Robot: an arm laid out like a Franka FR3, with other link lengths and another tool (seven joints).
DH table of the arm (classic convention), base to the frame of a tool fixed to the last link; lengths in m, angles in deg. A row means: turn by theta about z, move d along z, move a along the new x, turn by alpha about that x. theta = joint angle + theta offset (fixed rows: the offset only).
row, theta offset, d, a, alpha
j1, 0, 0.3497, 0, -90
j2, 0, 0, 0, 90
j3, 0, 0.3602, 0.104, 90
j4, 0, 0, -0.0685, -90
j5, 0, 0.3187, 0, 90
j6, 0, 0, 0.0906, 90
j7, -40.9, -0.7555, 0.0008, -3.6
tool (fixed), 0, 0.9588, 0, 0
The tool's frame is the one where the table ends.
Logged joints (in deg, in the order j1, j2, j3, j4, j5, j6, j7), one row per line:
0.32 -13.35 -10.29 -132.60 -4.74 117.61 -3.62
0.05 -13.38 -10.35 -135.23 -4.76 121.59 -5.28
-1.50 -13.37 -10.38 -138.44 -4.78 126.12 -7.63
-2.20 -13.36 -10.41 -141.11 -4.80 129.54 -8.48
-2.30 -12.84 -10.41 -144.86 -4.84 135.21 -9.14
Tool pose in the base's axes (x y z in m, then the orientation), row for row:
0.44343 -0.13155 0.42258 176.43 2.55 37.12
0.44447 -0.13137 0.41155 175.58 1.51 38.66
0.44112 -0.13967 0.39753 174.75 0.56 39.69
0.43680 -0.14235 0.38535 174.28 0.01 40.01
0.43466 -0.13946 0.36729 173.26 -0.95 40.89
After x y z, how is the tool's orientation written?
As angles about the fixed x, y, z axes (roll, pitch, yaw), in degrees.
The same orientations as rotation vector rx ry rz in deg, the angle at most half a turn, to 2 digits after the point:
166.61 56.07 -1.97
165.42 58.12 0.06
164.46 59.40 1.92
164.06 59.73 2.97
163.02 60.68 4.93

